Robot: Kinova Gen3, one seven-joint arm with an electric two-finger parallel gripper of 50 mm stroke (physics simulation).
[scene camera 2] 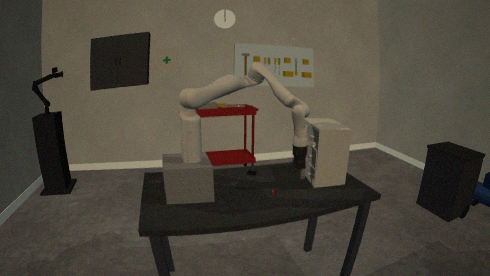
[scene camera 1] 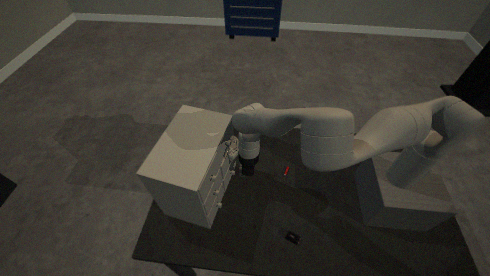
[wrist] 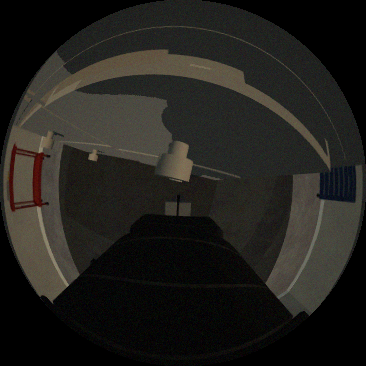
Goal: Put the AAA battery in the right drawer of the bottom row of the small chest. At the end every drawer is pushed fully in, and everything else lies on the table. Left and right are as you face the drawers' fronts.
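Places are measured from the arm's base along level axes (x down, y ahead, z right), in centimetres.
Pixels of known places: gripper, fingertip midpoint: (scene camera 2: 302,178) (scene camera 1: 242,175) (wrist: 177,201); arm's base, origin of the base link: (scene camera 2: 192,159) (scene camera 1: 399,176).
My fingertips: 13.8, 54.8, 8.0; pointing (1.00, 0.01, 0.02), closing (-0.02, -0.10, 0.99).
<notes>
Ahead of a thing's pixels: the offset from my fingertips to its middle, as dx, dy, dz. "spot": to the spot under its first point. Level surfaces: height alone.
The small chest {-11.9, +16.4, -4.2} (scene camera 1: 170,155) (scene camera 2: 332,155) is pale and stands on the table; its front has two columns of round-knobbed drawers. The drawer fronts I can make out look about flush, but the arm hides part of the right column in scene view 1. My gripper (scene camera 1: 247,174) (scene camera 2: 303,175) (wrist: 177,201) is shut and empty, pointing down low in front of the right column. A pale knob {spot: -12.6, +3.7, +0.0} (wrist: 174,162) shows large, close to the fingertips in the wrist view. A small red cylinder, seemingly the AAA battery {+2.9, -18.9, +3.9} (scene camera 1: 286,171) (scene camera 2: 273,192), lies on the table, apart from the gripper.
A small black object {+2.5, -18.8, -24.0} (scene camera 1: 293,237) (scene camera 2: 252,172) lies on the dark table {dx +3.4} (scene camera 1: 240,250) (scene camera 2: 240,217). The arm's grey base block (scene camera 1: 410,217) (scene camera 2: 189,185) stands at the table's other end from the chest. A red cart (scene camera 2: 227,112) stands behind the table.
</notes>
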